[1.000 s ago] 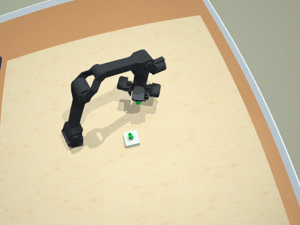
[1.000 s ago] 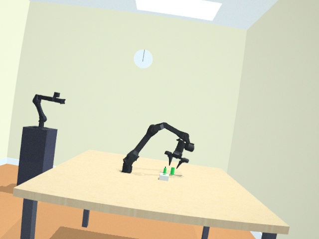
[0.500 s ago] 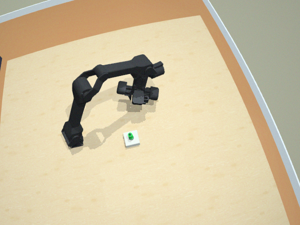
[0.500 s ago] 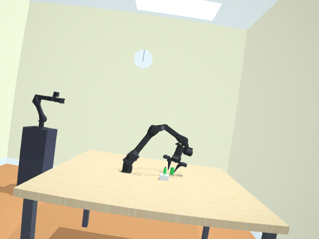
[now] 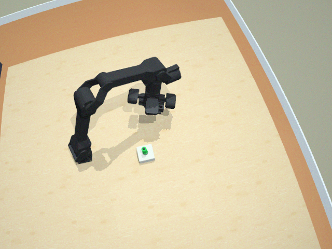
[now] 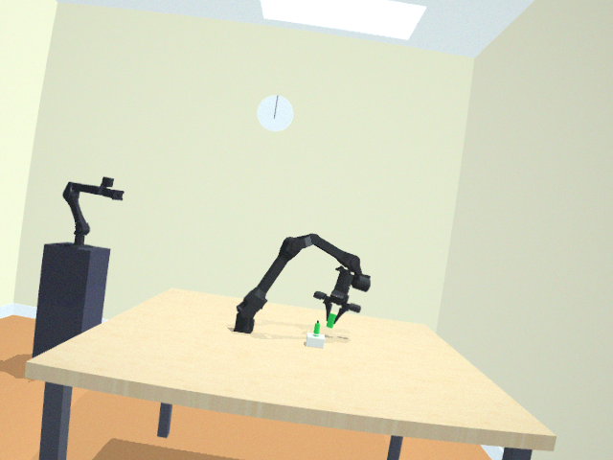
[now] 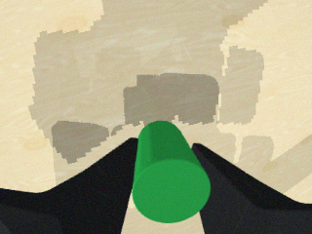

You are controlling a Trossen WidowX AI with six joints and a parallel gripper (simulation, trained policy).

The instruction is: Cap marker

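The white holder block is 17 cm to the right of my gripper tip, 6 cm behind it and 4 cm below it. The rest, counted from my gripper tip: green cap: 1 cm above.
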